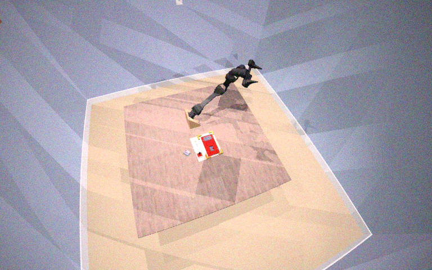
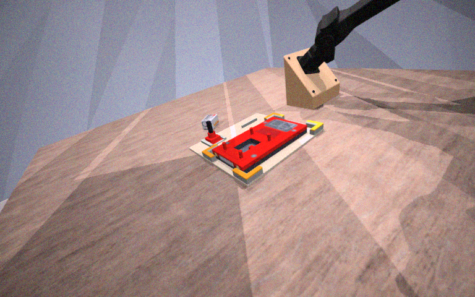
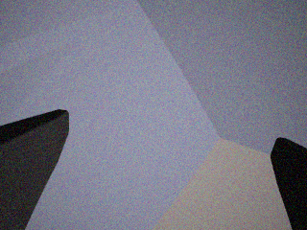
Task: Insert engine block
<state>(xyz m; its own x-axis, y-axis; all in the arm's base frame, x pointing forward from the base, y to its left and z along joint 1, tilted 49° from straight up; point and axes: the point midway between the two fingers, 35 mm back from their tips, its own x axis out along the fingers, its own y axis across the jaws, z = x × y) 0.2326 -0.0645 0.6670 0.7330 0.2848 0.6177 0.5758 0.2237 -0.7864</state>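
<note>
Right now my gripper tip is 630 mm above the grey engine block, 570 mm to the left of it and 150 mm short of it.
</note>
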